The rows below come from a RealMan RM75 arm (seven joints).
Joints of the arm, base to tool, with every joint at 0 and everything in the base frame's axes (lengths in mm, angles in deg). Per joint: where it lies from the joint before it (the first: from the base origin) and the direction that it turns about. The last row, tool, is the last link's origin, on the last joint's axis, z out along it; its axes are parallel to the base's.
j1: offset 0 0 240.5 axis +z
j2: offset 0 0 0 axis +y
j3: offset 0 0 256 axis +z
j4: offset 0 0 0 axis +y
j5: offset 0 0 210 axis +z
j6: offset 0 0 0 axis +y
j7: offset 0 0 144 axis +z
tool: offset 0 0 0
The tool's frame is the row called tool.
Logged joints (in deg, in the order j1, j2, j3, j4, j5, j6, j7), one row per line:
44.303, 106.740, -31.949, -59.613, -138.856, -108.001, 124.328
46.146, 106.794, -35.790, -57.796, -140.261, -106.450, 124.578
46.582, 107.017, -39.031, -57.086, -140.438, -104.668, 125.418
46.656, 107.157, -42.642, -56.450, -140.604, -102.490, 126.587
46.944, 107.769, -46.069, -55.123, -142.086, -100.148, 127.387
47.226, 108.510, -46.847, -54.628, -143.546, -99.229, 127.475
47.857, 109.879, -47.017, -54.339, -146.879, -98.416, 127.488
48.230, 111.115, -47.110, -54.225, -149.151, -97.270, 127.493
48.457, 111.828, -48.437, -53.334, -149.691, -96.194, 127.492
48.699, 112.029, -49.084, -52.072, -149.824, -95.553, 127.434
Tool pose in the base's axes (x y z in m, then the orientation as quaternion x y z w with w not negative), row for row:
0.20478, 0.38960, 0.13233, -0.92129, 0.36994, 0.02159, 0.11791
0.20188, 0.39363, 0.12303, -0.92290, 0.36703, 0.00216, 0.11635
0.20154, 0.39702, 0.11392, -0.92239, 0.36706, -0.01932, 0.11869
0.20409, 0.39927, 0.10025, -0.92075, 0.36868, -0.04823, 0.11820
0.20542, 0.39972, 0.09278, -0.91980, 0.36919, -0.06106, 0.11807
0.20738, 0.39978, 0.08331, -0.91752, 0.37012, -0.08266, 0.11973
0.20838, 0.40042, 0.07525, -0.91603, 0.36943, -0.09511, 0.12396
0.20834, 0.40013, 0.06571, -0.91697, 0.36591, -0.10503, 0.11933
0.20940, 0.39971, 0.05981, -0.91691, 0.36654, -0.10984, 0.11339
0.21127, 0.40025, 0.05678, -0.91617, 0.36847, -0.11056, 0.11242
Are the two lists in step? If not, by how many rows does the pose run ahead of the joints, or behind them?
The pose runs 1 row ahead of the joints: the pose in row i belongs to the joints in row i + 1.
